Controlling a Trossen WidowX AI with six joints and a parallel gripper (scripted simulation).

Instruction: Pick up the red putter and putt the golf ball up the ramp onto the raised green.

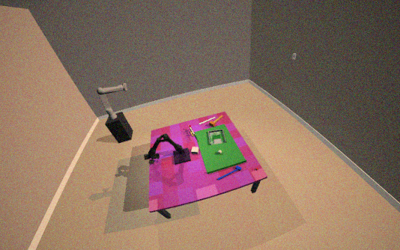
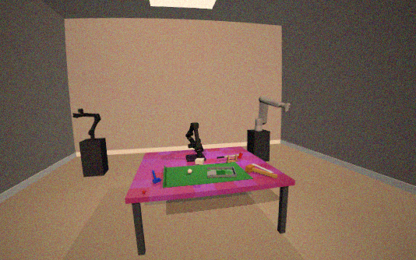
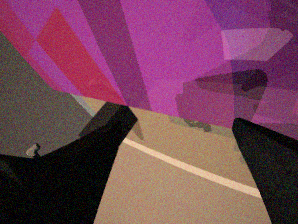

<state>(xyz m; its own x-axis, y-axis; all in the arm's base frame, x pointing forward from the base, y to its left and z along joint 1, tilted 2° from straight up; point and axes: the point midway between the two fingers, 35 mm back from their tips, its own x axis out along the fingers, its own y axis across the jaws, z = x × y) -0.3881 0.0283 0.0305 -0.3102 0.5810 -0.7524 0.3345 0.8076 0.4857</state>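
Right now my gripper tip is 620 mm short of the red putter, 240 mm to the right of it and 20 mm below it. The rest, counted from my gripper tip: wooden stand: 620 mm ahead, 260 mm to the left; then white cube: 570 mm ahead, 80 mm to the right, 20 mm below; then green mat: 880 mm ahead, 90 mm to the right, 40 mm below.
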